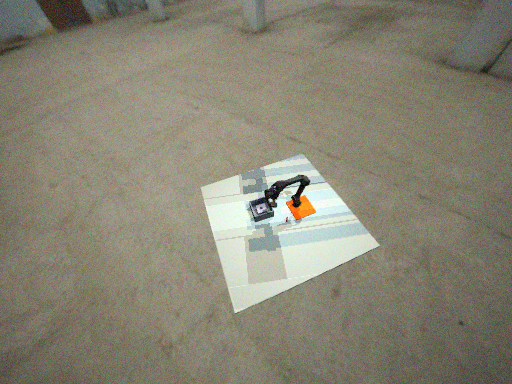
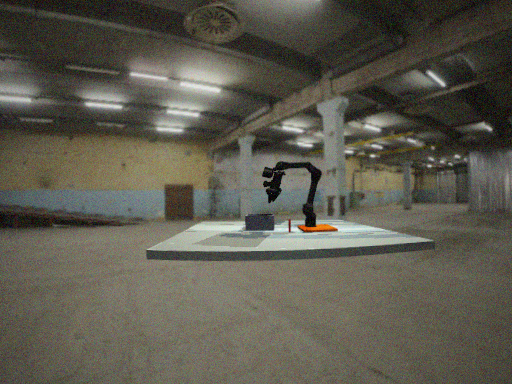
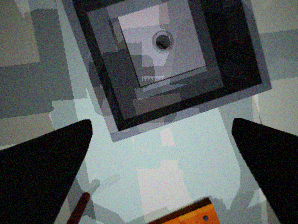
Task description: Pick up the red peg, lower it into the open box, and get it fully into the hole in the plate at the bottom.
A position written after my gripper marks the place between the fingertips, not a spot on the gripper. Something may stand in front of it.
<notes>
In view: my gripper (image 3: 161, 125) and a dark box (image 3: 235, 68).
</notes>
